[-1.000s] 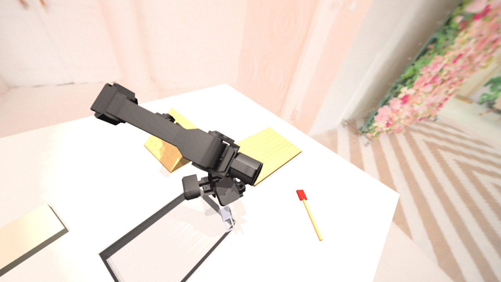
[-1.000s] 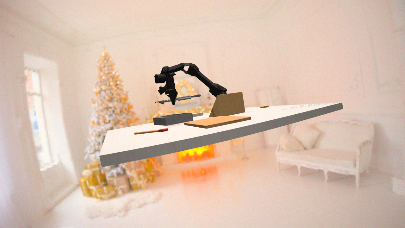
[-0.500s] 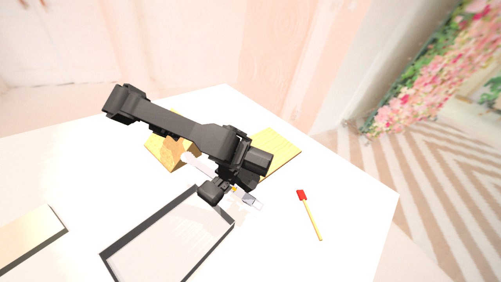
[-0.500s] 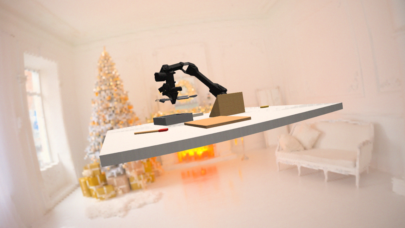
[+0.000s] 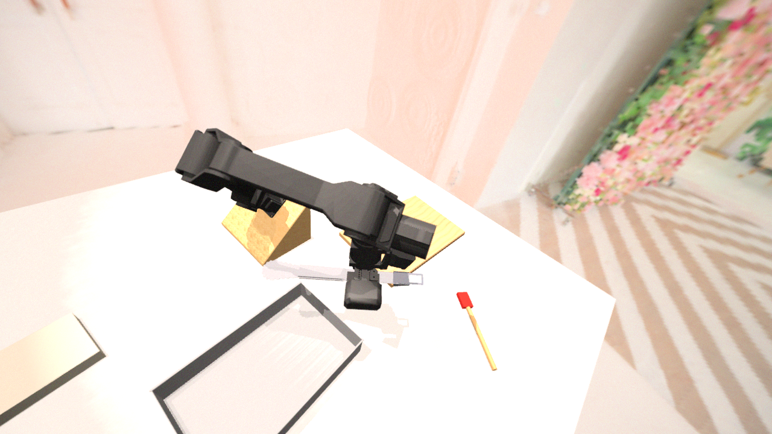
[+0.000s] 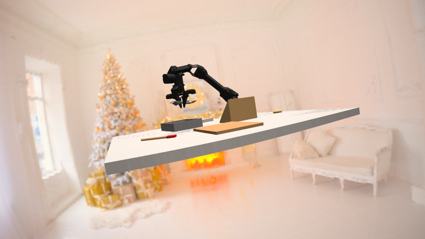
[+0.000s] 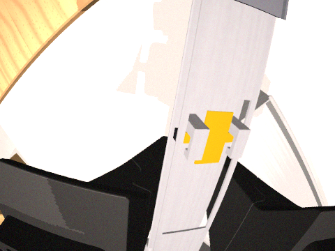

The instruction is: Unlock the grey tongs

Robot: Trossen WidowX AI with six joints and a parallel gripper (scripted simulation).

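My gripper tip is now 2 cm short of the yellow lock piece, 2 cm to the right of it and 4 cm below it. Round my gripper tip: roasting tin: 3 cm behind, 20 cm to the right, 11 cm below; wooden board: 10 cm behind, 32 cm to the left, 13 cm below; beige slab: 32 cm behind, 49 cm to the right, 13 cm below.
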